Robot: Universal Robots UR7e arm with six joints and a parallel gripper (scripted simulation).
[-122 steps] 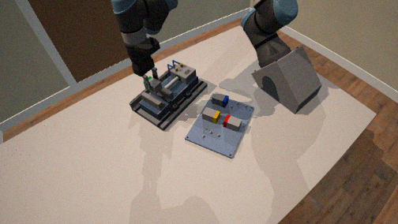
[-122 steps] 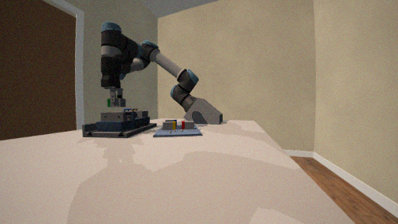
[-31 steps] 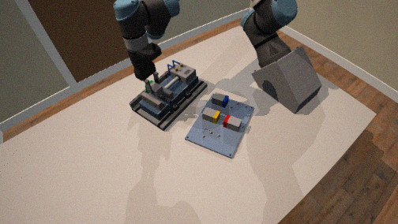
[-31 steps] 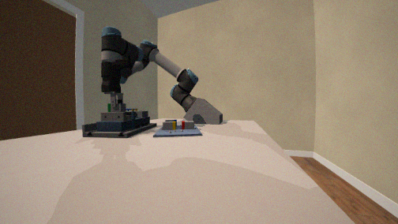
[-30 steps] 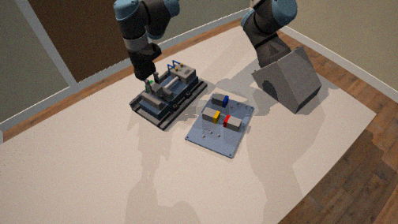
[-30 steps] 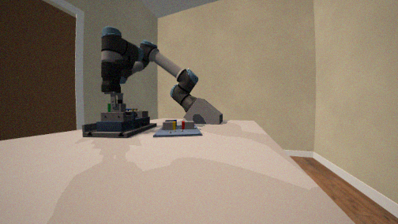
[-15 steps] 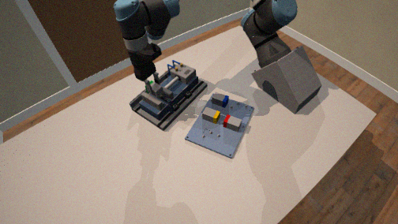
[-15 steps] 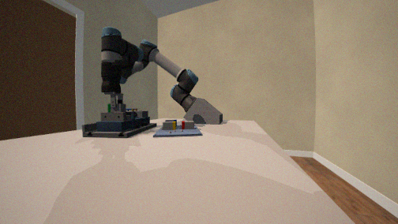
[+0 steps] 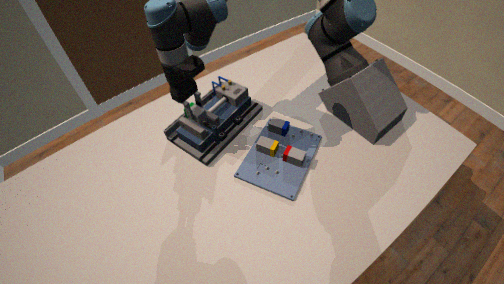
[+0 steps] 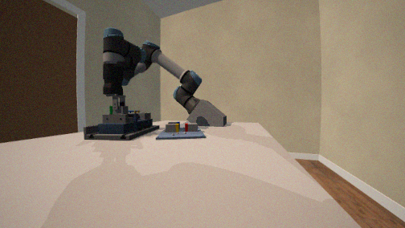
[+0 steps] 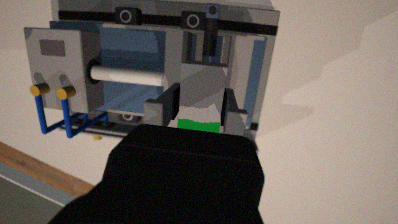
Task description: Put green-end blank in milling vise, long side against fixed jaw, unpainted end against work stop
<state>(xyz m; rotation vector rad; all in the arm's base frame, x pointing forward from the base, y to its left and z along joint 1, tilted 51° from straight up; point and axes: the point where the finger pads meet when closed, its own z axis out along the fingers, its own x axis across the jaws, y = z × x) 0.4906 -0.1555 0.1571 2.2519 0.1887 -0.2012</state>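
My hand is 2 cm above the green-end blank. Also, from my hand: fixed jaw (5 cm below, 3 cm ahead, 1 cm to the left); then yellow-ended blank (20 cm to the left, 12 cm behind, 11 cm below); then dark work stop rod (5 cm to the left, 4 cm below, 1 cm behind).
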